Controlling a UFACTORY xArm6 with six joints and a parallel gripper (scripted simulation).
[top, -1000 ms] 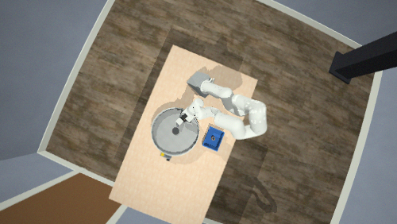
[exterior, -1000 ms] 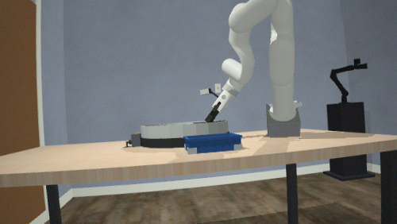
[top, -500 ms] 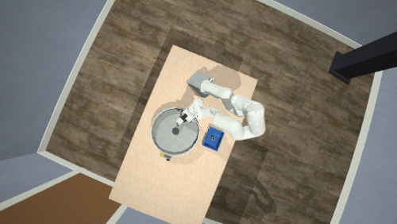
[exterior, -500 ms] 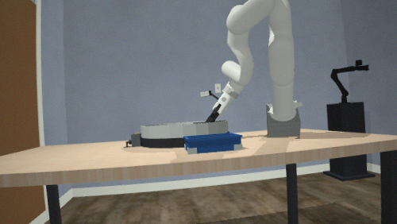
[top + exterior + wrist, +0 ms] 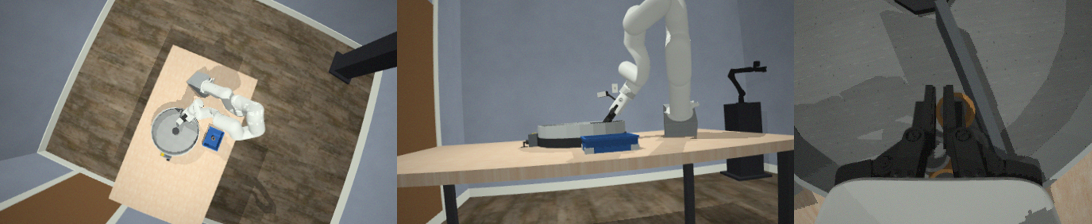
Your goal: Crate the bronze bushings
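Right now my hand is 3 cm short of the blue crate, 32 cm to the right of it and 7 cm above it. Round my hand: grey turning table (12 cm ahead, 2 cm to the right, 4 cm below).
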